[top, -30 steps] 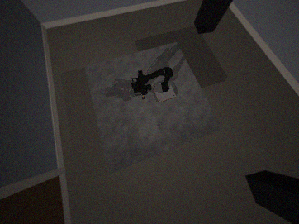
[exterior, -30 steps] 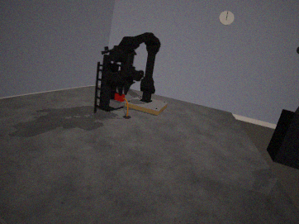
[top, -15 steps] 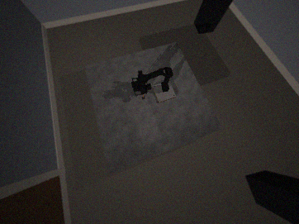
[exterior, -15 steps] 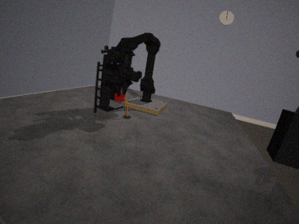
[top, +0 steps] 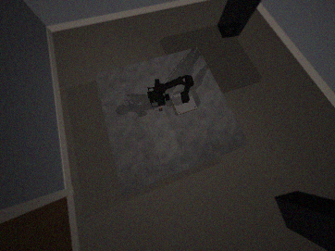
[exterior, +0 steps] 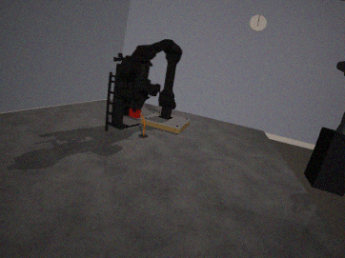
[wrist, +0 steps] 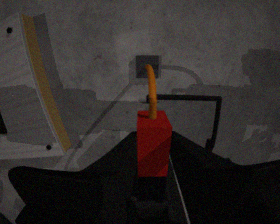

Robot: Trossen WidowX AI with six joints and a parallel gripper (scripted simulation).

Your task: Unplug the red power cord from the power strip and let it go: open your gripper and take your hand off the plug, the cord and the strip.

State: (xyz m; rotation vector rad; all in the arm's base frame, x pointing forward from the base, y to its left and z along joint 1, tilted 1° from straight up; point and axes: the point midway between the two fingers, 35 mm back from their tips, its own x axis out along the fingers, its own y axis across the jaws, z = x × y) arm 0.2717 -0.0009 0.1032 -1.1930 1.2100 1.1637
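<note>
Now: the red plug 30 mm to the right of my gripper tip.
</note>
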